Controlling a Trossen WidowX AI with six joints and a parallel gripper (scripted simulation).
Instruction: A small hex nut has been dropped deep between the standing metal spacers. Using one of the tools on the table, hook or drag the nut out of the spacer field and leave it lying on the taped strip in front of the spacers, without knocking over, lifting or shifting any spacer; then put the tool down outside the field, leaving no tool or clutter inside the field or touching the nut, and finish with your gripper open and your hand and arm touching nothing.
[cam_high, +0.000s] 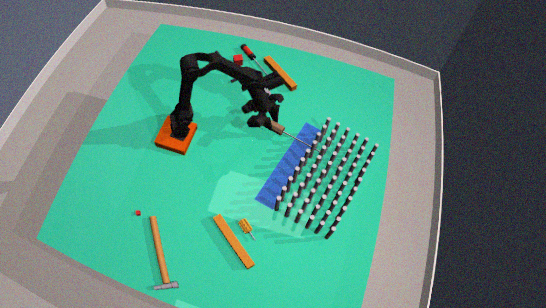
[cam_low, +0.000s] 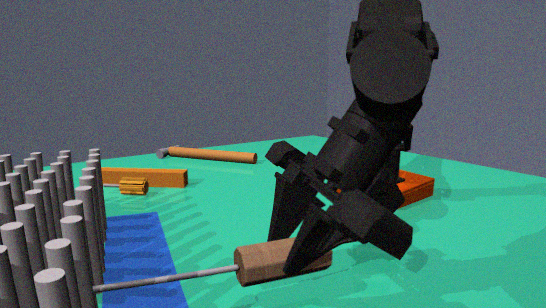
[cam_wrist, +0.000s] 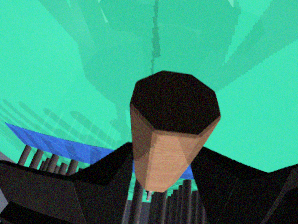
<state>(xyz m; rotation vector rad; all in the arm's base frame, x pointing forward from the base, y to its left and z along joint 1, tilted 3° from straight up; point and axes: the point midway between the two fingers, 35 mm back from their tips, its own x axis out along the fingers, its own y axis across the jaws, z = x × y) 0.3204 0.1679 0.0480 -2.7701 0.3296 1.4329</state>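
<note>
Now: gripper tip 11 cm to the left of the blue taped strip, 11 cm short of it and 4 cm above it. Also, from my gripper tip: hook tool: 10 cm ahead, 2 cm to the right; hex nut: 29 cm ahead, 5 cm to the right, 3 cm below; red block: 30 cm to the left, 29 cm behind, 2 cm below.
</note>
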